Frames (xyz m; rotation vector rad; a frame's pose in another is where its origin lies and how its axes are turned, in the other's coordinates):
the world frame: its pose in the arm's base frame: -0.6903 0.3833 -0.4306 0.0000 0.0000 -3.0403
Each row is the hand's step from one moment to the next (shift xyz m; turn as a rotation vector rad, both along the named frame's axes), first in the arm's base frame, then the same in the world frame.
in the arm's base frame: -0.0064 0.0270 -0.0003 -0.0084 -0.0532 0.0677
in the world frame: 0.0036 -0.0275 -0.0003 0.0137 0.0521 0.0677
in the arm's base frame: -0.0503 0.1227 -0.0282 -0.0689 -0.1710 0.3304
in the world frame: 0.0376 -0.1272 -0.0282 0.0858 0.1632 0.3304
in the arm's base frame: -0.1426 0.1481 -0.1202 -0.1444 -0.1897 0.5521
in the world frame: 0.1269 -0.1618 -0.1202 0.1628 0.1741 0.5521
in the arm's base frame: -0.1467 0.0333 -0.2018 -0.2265 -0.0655 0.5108
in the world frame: 0.1426 -0.0480 -0.2018 0.2320 0.0423 0.5108
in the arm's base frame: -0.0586 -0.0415 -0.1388 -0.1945 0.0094 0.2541
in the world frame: 0.0625 0.0354 -0.1388 0.1926 -0.0290 0.2541
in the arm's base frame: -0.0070 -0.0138 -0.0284 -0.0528 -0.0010 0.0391
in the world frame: 0.0084 0.0130 -0.0284 0.0526 -0.0043 0.0391
